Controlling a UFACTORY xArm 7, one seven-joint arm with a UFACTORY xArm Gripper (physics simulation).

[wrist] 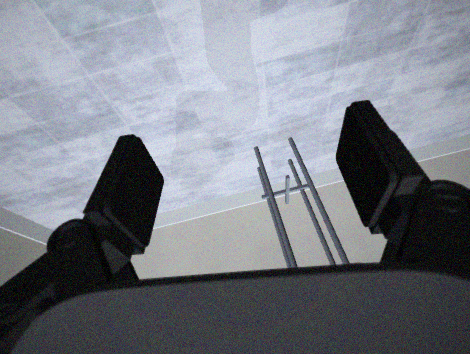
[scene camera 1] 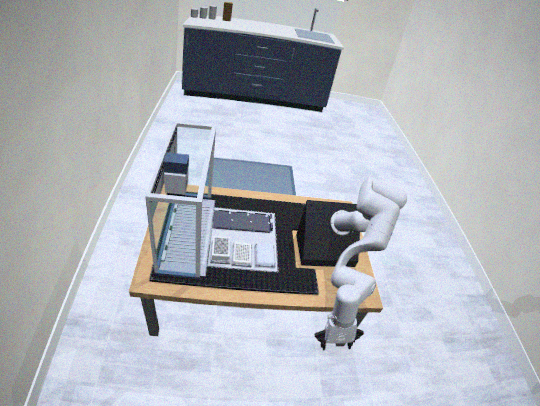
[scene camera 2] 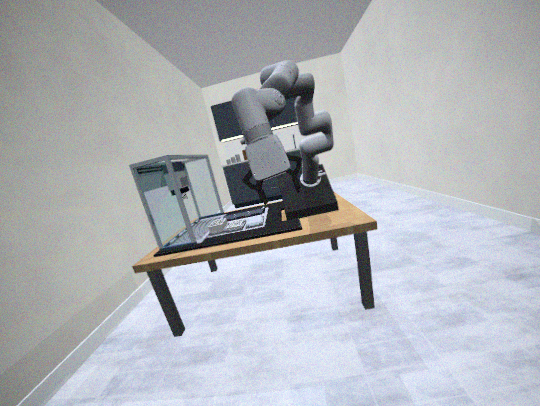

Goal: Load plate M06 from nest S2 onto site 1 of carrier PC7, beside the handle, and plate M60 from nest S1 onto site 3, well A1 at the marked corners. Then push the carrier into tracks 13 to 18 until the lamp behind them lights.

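Places are measured from the arm's base along level axes (x ahead, y up, z right), in millimetres.
Pixels of known places: gripper, fingertip midpoint: (wrist: 242, 145) (scene camera 1: 336, 346) (scene camera 2: 282, 197); arm's base at its link origin: (scene camera 1: 341, 222) (scene camera 2: 310, 179).
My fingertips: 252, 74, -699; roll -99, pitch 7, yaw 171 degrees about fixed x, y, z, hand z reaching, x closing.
Observation:
For each thing: its top centre in the pictures, then the offset to it from my fingertips, as dx, dy, dz. "*": a spot on its surface instead. Level surfaces: height alone.
- flat dark grey-purple piece at its top centre: (scene camera 1: 242, 218) (scene camera 2: 241, 211) +230, -216, +867
- white tray at a spot on its surface: (scene camera 1: 272, 245) * +94, -218, +673
- left plate at its top centre: (scene camera 1: 221, 245) (scene camera 2: 217, 222) +357, -192, +647
- middle plate at its top centre: (scene camera 1: 242, 252) (scene camera 2: 235, 223) +251, -220, +630
- blue-topped head at its top centre: (scene camera 1: 176, 168) (scene camera 2: 174, 172) +576, +156, +792
- wooden table at its surface level: dy -259
My gripper (scene camera 1: 337, 348) (scene camera 2: 282, 197) (wrist: 242, 145) is open and empty. In scene camera 1 it hangs beyond the table's front edge, well to the right of the plates. A flat dark grey-purple piece (scene camera 1: 242, 221), apparently the carrier, lies at the back of a white tray (scene camera 1: 274, 245). In front of it stand a left plate (scene camera 1: 220, 246), a middle plate (scene camera 1: 243, 253) and a right, plain pale block (scene camera 1: 266, 255). Labels, marked corners and nest names are too small to read. The ribbed track deck (scene camera 1: 184, 242) lies left of the tray inside a framed enclosure. I cannot make out the lamp.
The enclosure's grey frame (scene camera 1: 175, 198) (scene camera 2: 180, 205) rises at the left, with a blue-topped head (scene camera 1: 176, 175) inside. The arm stands on a black pedestal (scene camera 1: 317, 230) (scene camera 2: 310, 204) at the right of the wooden table (scene camera 1: 225, 298) (scene camera 2: 345, 220). A stool's legs (wrist: 325, 217) show in the wrist view.

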